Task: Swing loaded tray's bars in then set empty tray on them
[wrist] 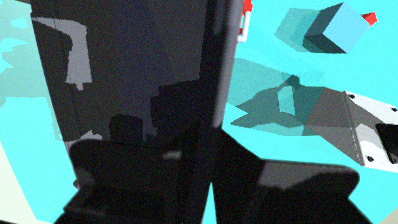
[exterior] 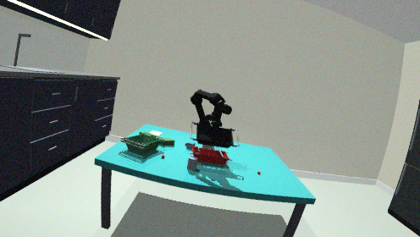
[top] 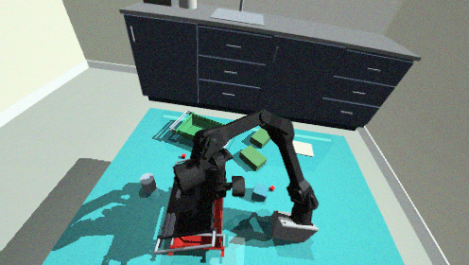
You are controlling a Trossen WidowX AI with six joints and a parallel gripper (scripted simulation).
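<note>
My gripper tip is 7 cm short of the black tray. Round my gripper tip: light blue block (21 cm behind, 12 cm to the right, 16 cm below); white flat plate (49 cm behind, 43 cm to the right, 18 cm below).
</note>
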